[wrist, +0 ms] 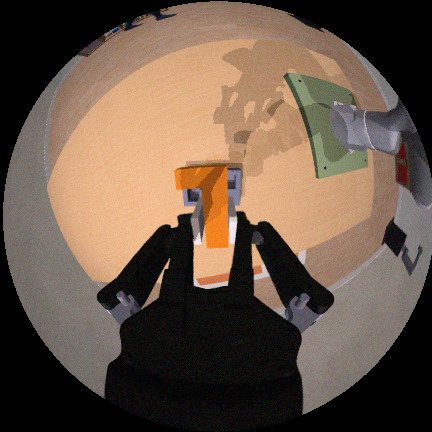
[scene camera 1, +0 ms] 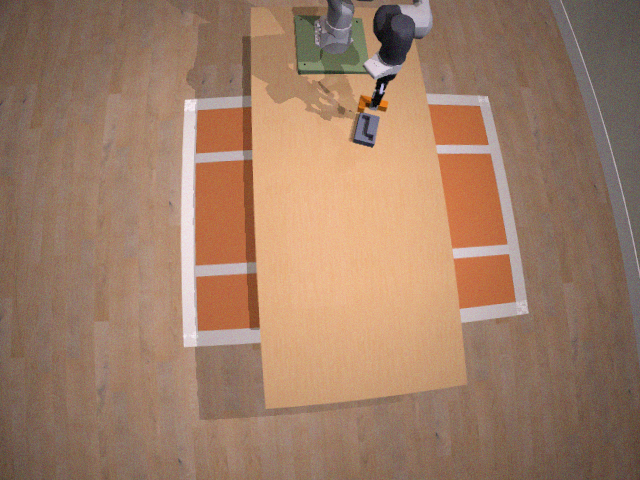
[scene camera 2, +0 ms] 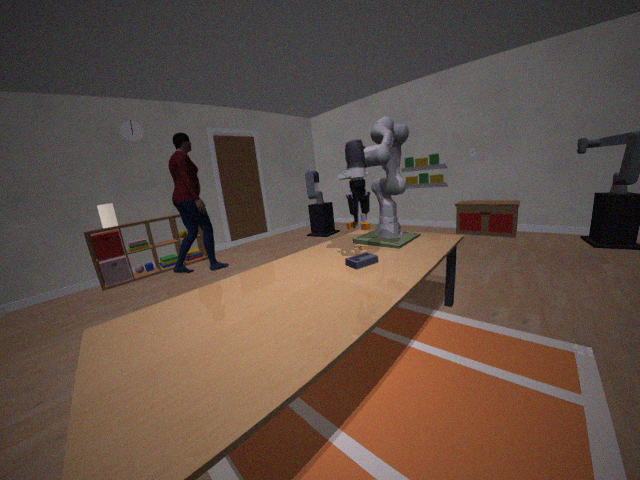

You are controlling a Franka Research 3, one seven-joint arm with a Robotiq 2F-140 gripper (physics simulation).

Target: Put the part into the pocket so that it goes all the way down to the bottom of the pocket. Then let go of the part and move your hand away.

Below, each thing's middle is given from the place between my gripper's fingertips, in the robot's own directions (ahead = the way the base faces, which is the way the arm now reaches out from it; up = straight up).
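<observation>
The pocket block (wrist: 233, 173) is 160 mm below my hand and 20 mm ahead of it. As for the orange L-shaped part (wrist: 212, 179), that's 10 mm above my hand and 10 mm to the right of it.
</observation>
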